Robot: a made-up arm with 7 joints. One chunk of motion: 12 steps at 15 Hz.
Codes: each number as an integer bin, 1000 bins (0 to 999) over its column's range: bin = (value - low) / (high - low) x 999, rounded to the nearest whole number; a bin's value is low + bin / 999 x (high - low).
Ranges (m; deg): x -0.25..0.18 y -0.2..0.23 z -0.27..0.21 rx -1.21..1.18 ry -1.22..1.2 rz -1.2..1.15
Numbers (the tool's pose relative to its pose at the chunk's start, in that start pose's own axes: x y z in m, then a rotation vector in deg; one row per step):
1: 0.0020 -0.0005 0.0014 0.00 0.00 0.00
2: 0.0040 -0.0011 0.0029 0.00 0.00 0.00
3: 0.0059 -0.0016 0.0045 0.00 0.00 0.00
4: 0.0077 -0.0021 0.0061 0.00 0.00 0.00
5: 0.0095 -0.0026 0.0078 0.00 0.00 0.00
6: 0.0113 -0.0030 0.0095 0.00 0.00 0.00
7: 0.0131 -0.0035 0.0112 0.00 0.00 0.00
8: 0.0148 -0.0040 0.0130 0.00 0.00 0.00
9: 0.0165 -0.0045 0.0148 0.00 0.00 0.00
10: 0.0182 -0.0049 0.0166 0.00 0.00 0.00
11: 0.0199 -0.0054 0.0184 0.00 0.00 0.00
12: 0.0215 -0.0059 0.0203 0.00 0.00 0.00
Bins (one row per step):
1: 585 463 565 506 504 510
2: 590 462 568 506 504 510
3: 595 461 571 506 504 510
4: 599 460 575 506 504 510
5: 603 459 578 506 504 510
6: 607 458 582 506 504 510
7: 611 457 585 506 504 510
8: 615 455 589 506 504 510
9: 619 454 593 506 504 510
10: 623 453 596 506 504 510
11: 627 452 600 506 504 510
12: 631 451 604 506 504 510

